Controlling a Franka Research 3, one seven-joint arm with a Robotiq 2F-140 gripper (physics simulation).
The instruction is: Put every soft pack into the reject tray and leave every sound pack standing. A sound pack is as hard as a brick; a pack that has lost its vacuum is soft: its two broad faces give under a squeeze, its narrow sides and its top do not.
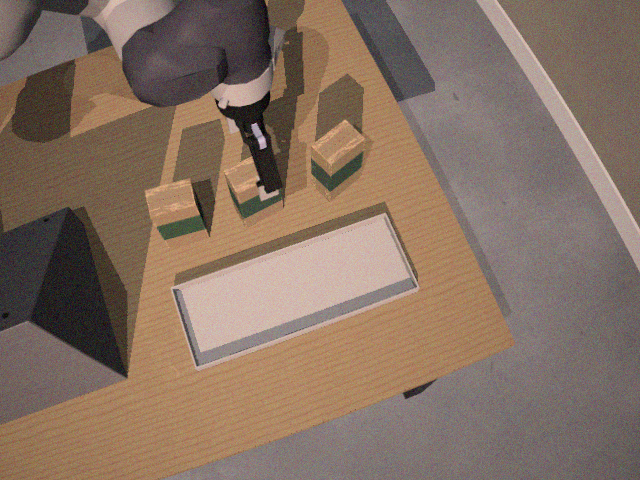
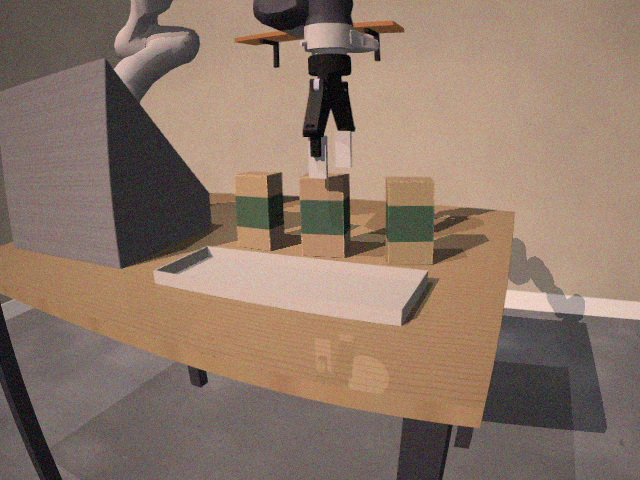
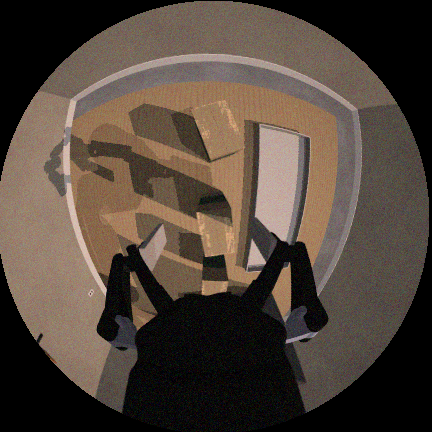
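Three tan packs with green bands stand upright in a row behind the white reject tray [image 1: 294, 289] [image 2: 289, 284] [image 3: 281, 185], which holds no pack. They are the left pack [image 1: 178, 211] [image 2: 253, 212] [image 3: 214, 287], the middle pack [image 1: 240, 186] [image 2: 324, 217] [image 3: 215, 235] and the right pack [image 1: 338, 155] [image 2: 409, 222] [image 3: 218, 130], which is turned at an angle. My gripper [image 1: 251, 160] [image 2: 330, 159] [image 3: 207, 229] is open and empty over the middle pack, pointing down, its fingertips near the height of the pack's top, one towards the tray and one towards the back. Softness cannot be seen.
A large grey wedge-shaped block [image 1: 67, 289] [image 2: 56, 170] stands on the table left of the packs and tray. The table's right edge lies beyond the right pack. A wooden shelf [image 2: 387, 26] hangs on the wall behind.
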